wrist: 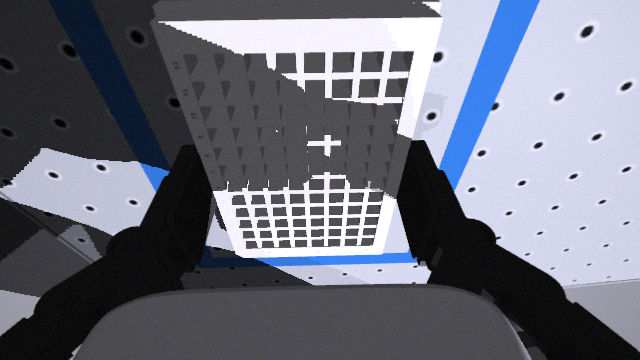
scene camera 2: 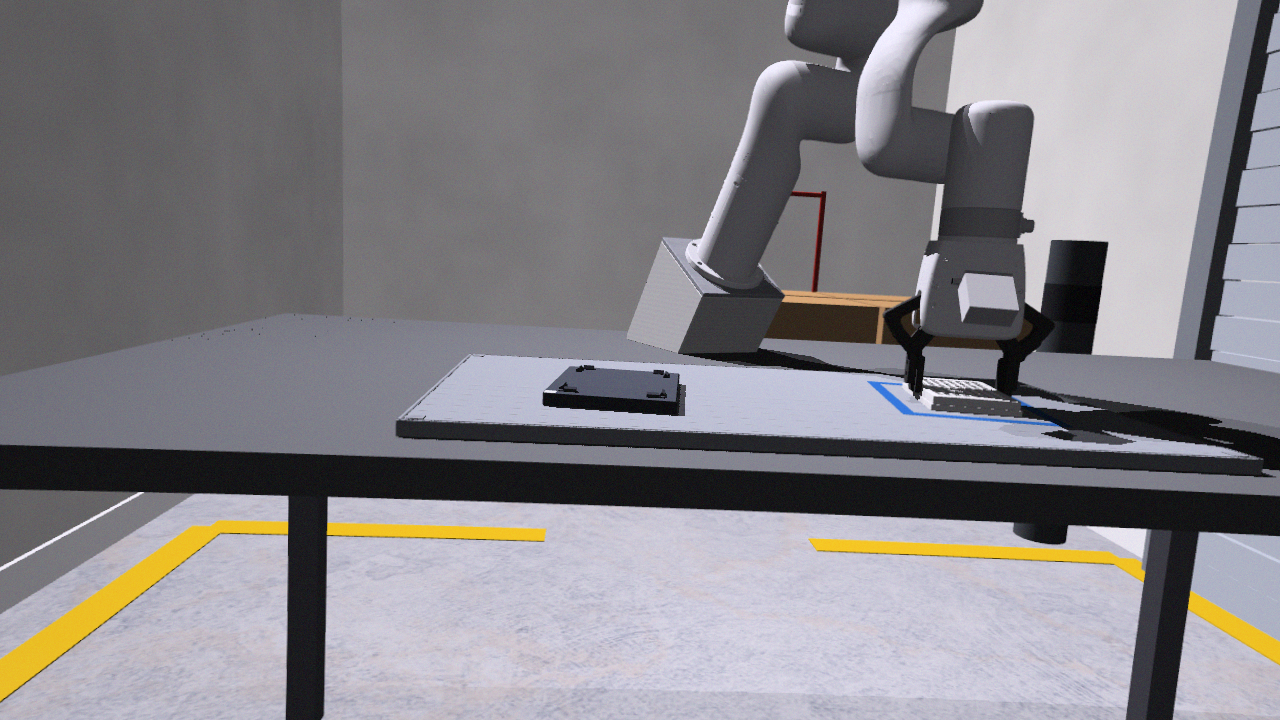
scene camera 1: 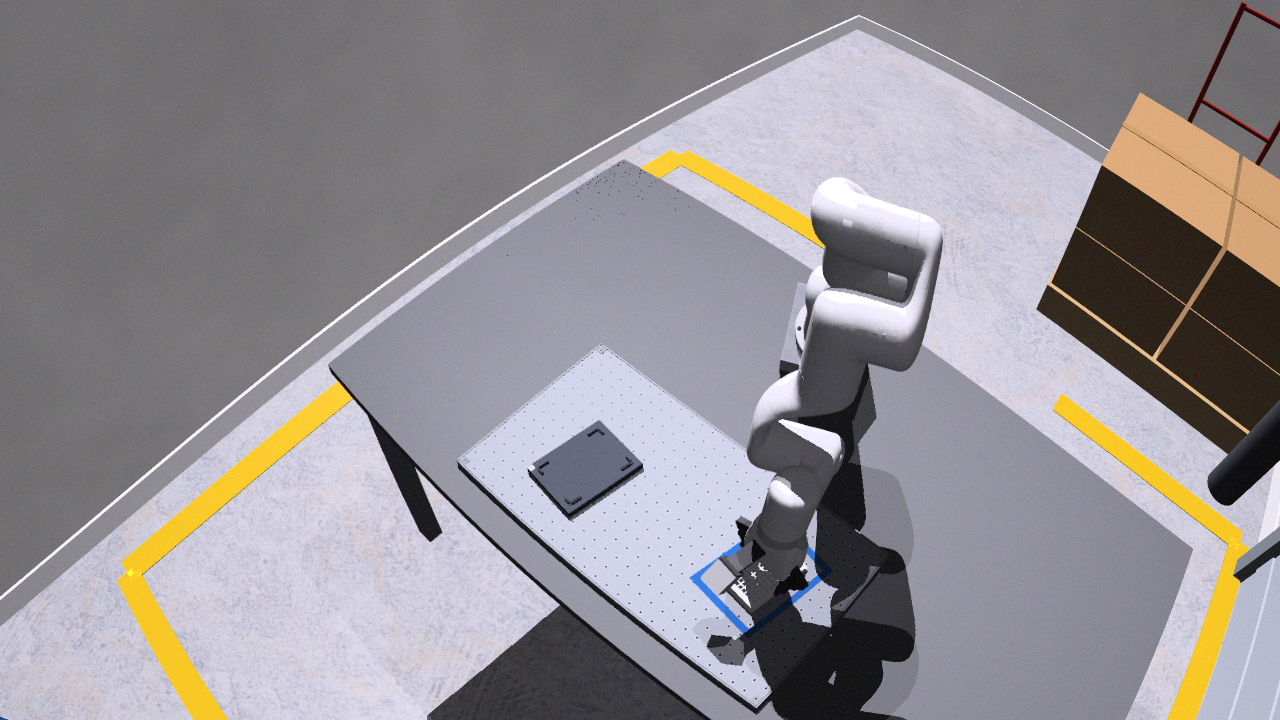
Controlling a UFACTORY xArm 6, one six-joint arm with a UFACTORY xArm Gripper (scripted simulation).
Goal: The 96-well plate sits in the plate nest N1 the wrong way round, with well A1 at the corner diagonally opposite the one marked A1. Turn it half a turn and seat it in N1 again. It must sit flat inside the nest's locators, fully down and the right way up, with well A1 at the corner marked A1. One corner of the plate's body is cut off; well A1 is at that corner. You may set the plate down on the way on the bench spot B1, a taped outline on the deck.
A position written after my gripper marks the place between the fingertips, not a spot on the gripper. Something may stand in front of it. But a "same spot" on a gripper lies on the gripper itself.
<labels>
my gripper: wrist; scene camera 2 957,394; scene camera 1
same spot on my gripper: [wrist: 460,252] = [scene camera 1: 744,545]
same spot on plate nest N1: [scene camera 2: 610,389] = [scene camera 1: 563,477]
</labels>
